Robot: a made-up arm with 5 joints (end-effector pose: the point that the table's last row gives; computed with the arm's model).
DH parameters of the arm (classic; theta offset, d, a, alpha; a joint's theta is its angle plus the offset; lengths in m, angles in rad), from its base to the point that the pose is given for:
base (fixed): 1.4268 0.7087 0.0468 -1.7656
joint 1: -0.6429 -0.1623 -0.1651 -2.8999
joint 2: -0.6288 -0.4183 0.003 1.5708
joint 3: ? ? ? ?
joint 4: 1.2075 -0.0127 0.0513 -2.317
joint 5: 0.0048 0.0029 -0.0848 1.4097
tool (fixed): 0.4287 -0.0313 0 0
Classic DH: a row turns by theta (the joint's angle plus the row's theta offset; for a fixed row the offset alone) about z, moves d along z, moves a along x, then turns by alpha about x.
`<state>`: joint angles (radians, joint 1 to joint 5).
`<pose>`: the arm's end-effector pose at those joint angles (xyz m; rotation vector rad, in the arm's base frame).
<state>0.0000 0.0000 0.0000 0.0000 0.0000</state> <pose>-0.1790 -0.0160 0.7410 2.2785 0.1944 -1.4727</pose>
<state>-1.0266 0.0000 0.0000 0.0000 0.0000</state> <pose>-0.1604 -0.0323 0.6358 -2.4186 -1.0804 1.0077</pose>
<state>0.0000 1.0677 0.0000 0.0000 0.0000</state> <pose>-0.1790 -0.1506 0.7726 -2.2252 -0.9036 1.1520</pose>
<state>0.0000 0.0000 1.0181 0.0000 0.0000</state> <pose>-0.1371 -0.1231 0.7410 -2.2476 1.0143 1.6925</pose>
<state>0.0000 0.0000 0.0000 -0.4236 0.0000</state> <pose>-0.1862 -0.0314 0.7412 2.6679 0.5091 -1.2841</pose>
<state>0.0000 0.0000 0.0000 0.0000 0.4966</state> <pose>-0.2200 -0.0293 0.7307 2.7224 0.0823 -0.9649</pose>
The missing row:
joint 3: 0.441 -0.0551 0.1055 1.4582
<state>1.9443 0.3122 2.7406 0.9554 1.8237</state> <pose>-0.1958 0.1633 0.8810 -0.5304 -2.3428 1.1434</pose>
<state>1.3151 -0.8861 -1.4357 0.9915 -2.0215</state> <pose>-0.3266 -0.0746 0.7872 -2.3343 -1.4321 0.1535</pose>
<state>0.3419 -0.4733 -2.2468 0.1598 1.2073</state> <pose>-0.3124 -0.0984 0.7779 1.1840 2.2448 -0.8942</pose>
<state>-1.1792 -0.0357 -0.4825 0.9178 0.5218</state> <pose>-0.2454 -0.0119 0.6218 2.7518 0.7686 -0.4461</pose>
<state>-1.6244 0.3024 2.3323 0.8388 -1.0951</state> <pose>-0.1653 0.1550 0.3217 1.3999 -1.4701 1.7748</pose>
